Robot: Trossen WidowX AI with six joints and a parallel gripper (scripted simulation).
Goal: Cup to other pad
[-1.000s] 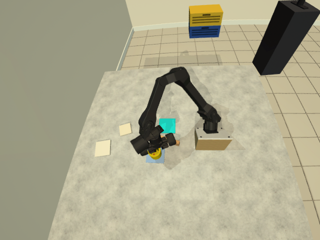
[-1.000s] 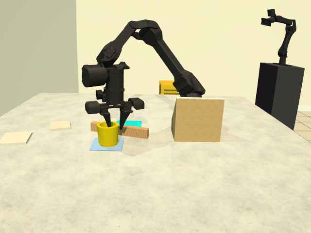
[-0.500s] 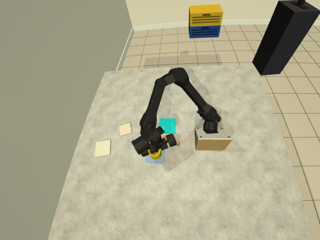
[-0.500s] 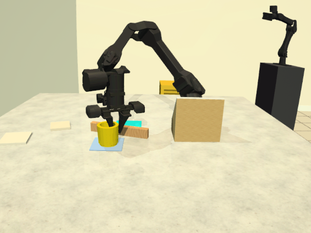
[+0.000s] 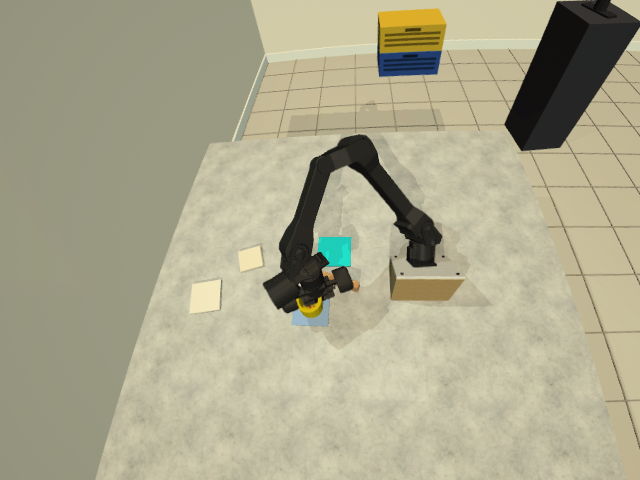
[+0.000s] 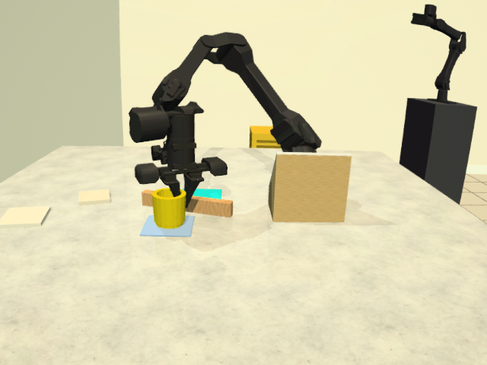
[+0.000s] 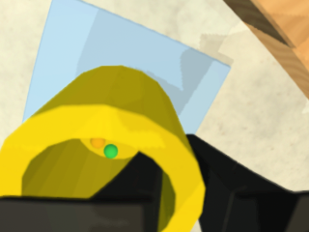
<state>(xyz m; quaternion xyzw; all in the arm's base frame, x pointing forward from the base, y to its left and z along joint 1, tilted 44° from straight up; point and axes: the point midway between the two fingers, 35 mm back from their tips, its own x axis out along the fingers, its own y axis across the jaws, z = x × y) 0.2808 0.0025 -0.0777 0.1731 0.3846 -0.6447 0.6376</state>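
My gripper tip is now 17 cm to the left of the cyan pad, 5 cm past it and 5 cm above it. The rest, counted from my gripper tip: wooden bar (8 cm to the right, 3 cm below, 1 cm behind); then yellow cup (2 cm ahead, 1 cm to the left).
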